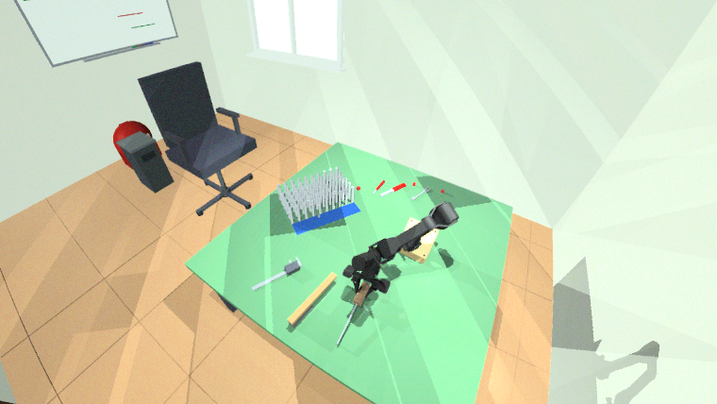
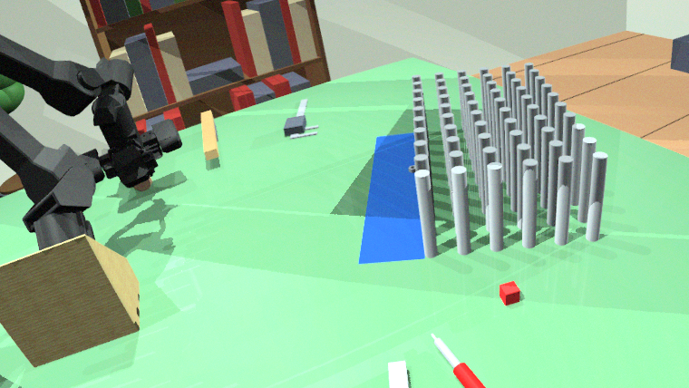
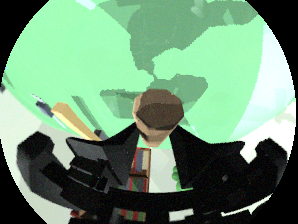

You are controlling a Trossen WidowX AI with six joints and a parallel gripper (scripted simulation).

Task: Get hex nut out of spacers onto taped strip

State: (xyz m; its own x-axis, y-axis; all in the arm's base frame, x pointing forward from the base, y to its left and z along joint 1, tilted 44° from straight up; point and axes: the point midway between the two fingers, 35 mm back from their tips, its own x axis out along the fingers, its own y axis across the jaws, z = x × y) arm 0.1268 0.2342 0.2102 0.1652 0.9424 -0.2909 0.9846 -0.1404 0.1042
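Now: the hook tool 100 mm to the left of my gripper tip. Round my gripper tip: red-handled screwdriver (170 mm ahead, 680 mm to the right, 20 mm below); then blue taped strip (330 mm ahead, 350 mm to the right, 30 mm below); then small hex nut (380 mm ahead, 340 mm to the right, 20 mm below).
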